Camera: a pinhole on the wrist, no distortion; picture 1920 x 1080 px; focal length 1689.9 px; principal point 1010.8 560.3 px. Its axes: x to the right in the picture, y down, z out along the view. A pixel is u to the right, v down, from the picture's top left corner.
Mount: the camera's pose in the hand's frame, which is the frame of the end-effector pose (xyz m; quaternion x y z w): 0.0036 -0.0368 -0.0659 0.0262 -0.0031 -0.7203 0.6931
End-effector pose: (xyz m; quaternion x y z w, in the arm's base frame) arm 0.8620 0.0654 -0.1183 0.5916 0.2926 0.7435 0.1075
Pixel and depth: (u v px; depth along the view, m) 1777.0 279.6 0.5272
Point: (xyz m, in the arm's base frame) 1.2633 0.3782 -0.3169
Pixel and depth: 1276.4 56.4 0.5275
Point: 1.3130 0.2190 -0.2794
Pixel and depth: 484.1 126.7 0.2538
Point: 1.0647 0.0586 -0.1300
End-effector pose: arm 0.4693 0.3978 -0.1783 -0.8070 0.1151 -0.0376 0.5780
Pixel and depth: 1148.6 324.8 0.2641
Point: 0.4727 0.6089 -0.1779
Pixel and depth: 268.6 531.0 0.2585
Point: 0.4903 0.5596 -0.3067
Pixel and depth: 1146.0 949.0 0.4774
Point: 0.6520 0.7883 -0.2322
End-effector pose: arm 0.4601 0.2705 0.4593 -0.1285 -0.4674 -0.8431 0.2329
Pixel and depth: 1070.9 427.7 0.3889
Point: 0.4656 0.5825 0.5653
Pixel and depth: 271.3 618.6 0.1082
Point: 0.4597 0.3033 0.4896
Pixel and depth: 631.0 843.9 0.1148
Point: 0.4358 0.3151 0.4830
